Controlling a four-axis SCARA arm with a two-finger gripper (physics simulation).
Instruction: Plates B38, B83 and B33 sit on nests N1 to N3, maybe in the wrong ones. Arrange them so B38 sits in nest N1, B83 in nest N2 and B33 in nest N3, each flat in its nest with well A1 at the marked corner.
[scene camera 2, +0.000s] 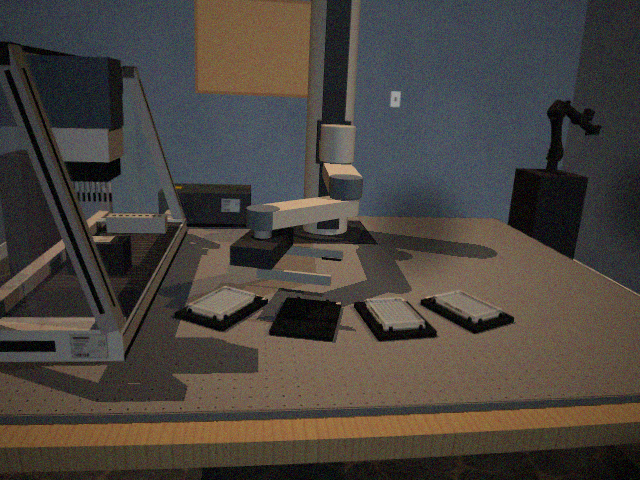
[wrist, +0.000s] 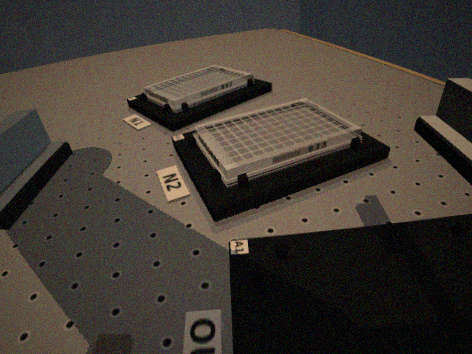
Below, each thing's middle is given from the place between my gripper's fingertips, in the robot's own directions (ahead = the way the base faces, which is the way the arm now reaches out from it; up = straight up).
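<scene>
Nest N2 (scene camera 2: 381, 335): my gripper is 110 mm to the right of it, 60 mm short of it and 90 mm above it. Nest N1 (scene camera 2: 506, 319): 280 mm to the left of my hand, 30 mm ahead of it, 90 mm below it. Black nest N3 (scene camera 2: 182, 314): 240 mm to the right of my hand, 90 mm below it. Going by their middles, of the things named here nest N2 is the nearest to my gripper and nest N1 the farthest from it.
</scene>
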